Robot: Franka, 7 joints.
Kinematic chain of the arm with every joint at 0, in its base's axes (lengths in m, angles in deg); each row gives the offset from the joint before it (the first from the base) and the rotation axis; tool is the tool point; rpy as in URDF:
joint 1: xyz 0 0 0.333 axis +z
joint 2: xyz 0 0 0 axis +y
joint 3: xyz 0 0 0.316 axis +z
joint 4: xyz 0.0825 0 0 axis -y
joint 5: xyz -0.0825 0 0.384 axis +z
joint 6: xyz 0 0 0 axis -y
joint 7: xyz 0.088 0 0 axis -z
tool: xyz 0 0 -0.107 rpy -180 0 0
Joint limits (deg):
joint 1: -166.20..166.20
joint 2: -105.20..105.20
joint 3: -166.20..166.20
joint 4: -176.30..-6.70
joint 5: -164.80..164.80
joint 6: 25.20..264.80
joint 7: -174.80..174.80
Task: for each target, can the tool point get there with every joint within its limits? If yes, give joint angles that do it. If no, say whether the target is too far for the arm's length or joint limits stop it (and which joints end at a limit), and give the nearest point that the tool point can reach.
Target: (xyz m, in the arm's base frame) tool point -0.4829 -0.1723 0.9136
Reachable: yes | joints 32.98 -24.34 122.17 -22.29 -111.17 207.84 16.39
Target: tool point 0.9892 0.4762 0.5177
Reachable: no: too far | nearest point 0.7623 0.3670 0.4753 | short by 0.255 m
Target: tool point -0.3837 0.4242 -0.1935
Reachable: yes | joints 128.60 86.48 0.73 -75.05 -73.88 152.73 -95.61
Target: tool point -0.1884 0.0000 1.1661
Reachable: yes | joints 96.60 2.99 106.76 -22.86 -125.41 123.56 -53.19
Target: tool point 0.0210 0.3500 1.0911
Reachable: yes | joints -31.86 -19.64 85.47 -38.03 -100.92 108.15 -24.48
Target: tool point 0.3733 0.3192 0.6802
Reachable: yes | joints 78.66 -25.64 -33.74 -119.54 -56.77 152.92 33.52
